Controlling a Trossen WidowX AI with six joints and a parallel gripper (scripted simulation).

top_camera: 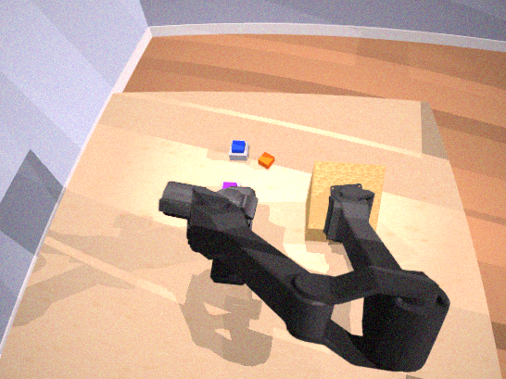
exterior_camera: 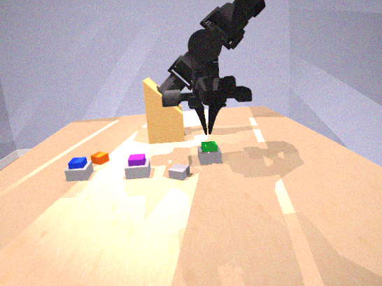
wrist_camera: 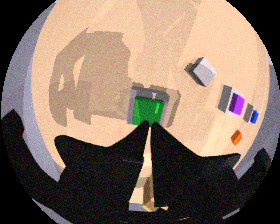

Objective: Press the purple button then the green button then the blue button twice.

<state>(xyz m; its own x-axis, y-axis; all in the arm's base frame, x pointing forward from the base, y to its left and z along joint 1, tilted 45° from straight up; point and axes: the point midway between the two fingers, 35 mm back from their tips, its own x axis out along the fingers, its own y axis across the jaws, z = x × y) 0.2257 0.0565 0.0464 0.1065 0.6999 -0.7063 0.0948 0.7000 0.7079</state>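
Now: the green button 3 cm below my gripper tip. Also, from my gripper tip: orange block 6 cm behind, 26 cm to the right, 5 cm below; purple button 3 cm ahead, 16 cm to the right, 3 cm below; small grey block 6 cm ahead, 8 cm to the right, 5 cm below.
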